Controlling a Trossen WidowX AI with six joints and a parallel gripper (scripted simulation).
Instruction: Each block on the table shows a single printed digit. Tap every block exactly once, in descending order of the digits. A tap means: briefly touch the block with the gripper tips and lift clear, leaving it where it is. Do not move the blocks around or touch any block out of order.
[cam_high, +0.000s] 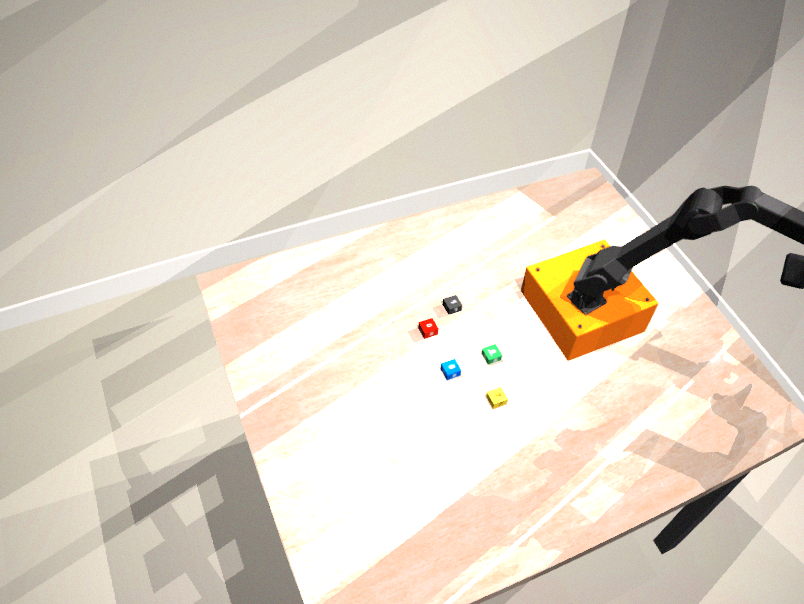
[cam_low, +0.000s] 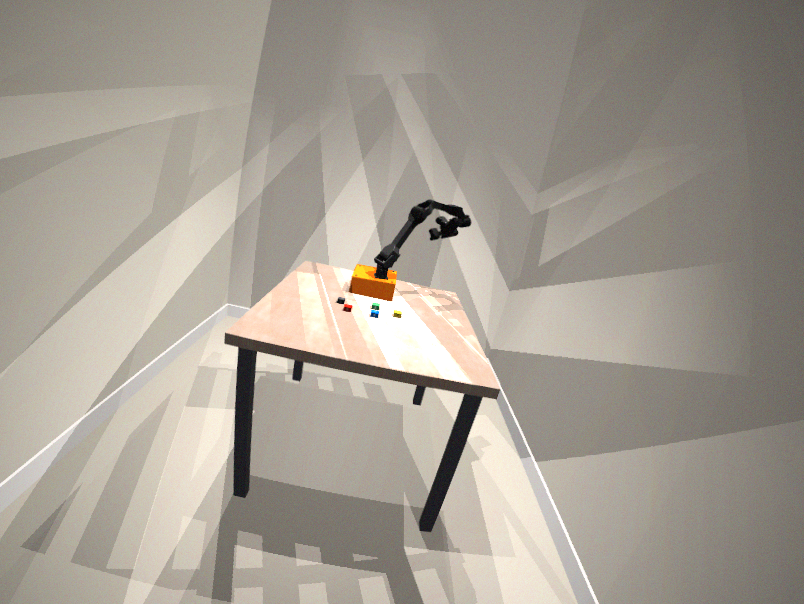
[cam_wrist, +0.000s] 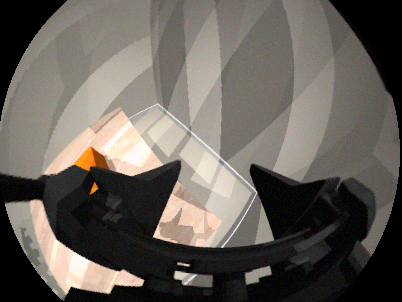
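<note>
Now: the green block 54 cm ahead of my gripper tip, 35 cm to the right of it and 27 cm below it. The rest, counted from my gripper tip: blue block 64 cm ahead, 36 cm to the right, 27 cm below; then dark grey block 54 cm ahead, 50 cm to the right, 27 cm below; then yellow block 60 cm ahead, 26 cm to the right, 27 cm below.
</note>
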